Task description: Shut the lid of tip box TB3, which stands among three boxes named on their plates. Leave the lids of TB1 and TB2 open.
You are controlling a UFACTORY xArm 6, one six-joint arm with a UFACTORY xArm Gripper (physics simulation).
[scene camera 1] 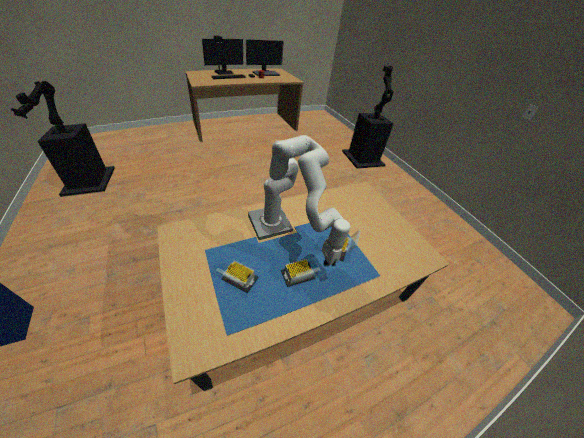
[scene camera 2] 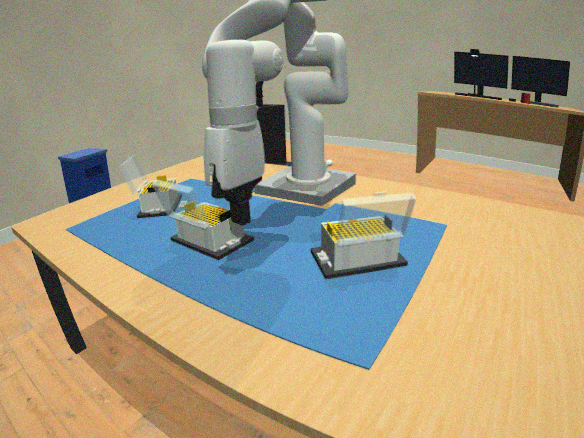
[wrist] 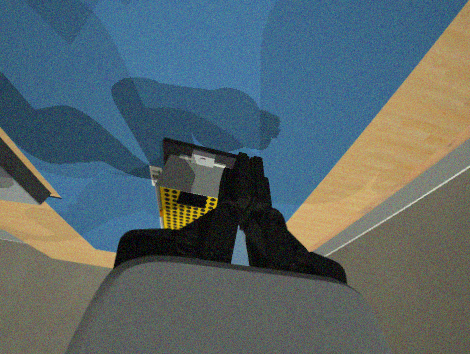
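Where they show: gripper, between the fingertips: (scene camera 1: 326,264) (scene camera 2: 241,222) (wrist: 243,169); arm's base, origin of its link: (scene camera 1: 271,219) (scene camera 2: 308,178).
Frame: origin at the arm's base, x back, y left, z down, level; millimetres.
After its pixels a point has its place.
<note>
TB3, the middle white box with a yellow tip rack (scene camera 1: 299,268) @[x -398, y 55, z -27 mm] (scene camera 2: 195,232) (wrist: 175,212) @[x -377, y 56, z -28 mm], stands on a dark base. Its clear lid (scene camera 2: 175,189) @[x -484, y 82, z -112 mm] is open and leans to the left in scene camera 2. Its small name plate (wrist: 154,175) @[x -329, y 50, z 27 mm] shows in the wrist view. My gripper (scene camera 1: 330,263) @[x -424, y 189, z -55 mm] (scene camera 2: 242,221) @[x -424, y 189, z -55 mm] (wrist: 243,169) @[x -424, y 189, z -55 mm] is shut and empty. It hangs beside TB3, on the side towards the right-hand box; the fingers hide part of TB3 in the wrist view. The left box (scene camera 1: 240,272) (scene camera 2: 152,204) @[x -401, y -203, z 1 mm] and right box (scene camera 1: 345,245) (scene camera 2: 365,256) @[x -311, y 369, z 2 mm] have open lids; which is TB1 or TB2 I cannot tell.
The boxes stand on a blue mat (scene camera 1: 265,305) @[x -529, y -149, z 29 mm] (scene camera 2: 310,315) @[x -469, y 373, z 29 mm] (wrist: 320,100) @[x -486, y 231, z 29 mm] on a wooden table (scene camera 1: 185,300) @[x -423, y -514, z 32 mm] (scene camera 2: 500,300) @[x -267, y 616, z 32 mm]. The arm's grey base plate (scene camera 1: 272,231) @[x -94, y -14, z 4 mm] (scene camera 2: 310,192) @[x -88, y 75, z 5 mm] is behind the mat. In scene camera 1 my gripper partly covers the right box.
</note>
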